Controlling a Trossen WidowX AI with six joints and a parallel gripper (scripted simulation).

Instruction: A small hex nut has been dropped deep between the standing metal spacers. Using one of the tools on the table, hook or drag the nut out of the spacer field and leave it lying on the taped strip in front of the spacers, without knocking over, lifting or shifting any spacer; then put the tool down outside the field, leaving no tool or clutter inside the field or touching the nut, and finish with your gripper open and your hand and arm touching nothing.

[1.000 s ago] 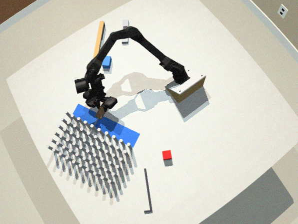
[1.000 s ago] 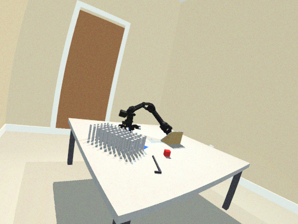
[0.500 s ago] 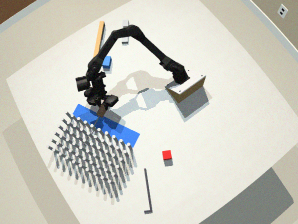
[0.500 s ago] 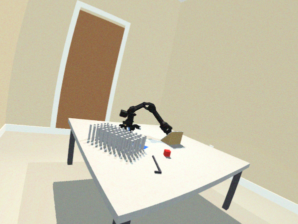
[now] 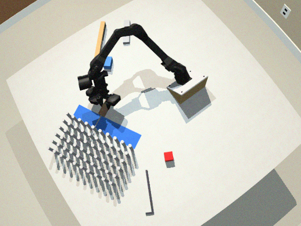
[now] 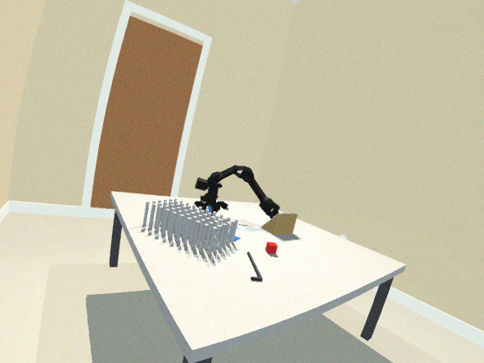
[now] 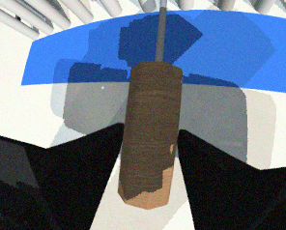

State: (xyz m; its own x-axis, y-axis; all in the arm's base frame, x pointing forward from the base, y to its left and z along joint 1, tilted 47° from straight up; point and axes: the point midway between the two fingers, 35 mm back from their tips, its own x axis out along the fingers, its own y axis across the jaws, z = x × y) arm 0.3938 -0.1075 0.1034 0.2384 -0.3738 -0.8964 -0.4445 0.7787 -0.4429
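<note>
The blue taped strip lies 7 cm to the left of my gripper tip, 5 cm ahead of it and 2 cm below it. Round my gripper tip: blue cube: 21 cm to the right, 15 cm behind; grey block: 35 cm behind, 33 cm to the right; red cube: 39 cm to the left, 11 cm behind.
</note>
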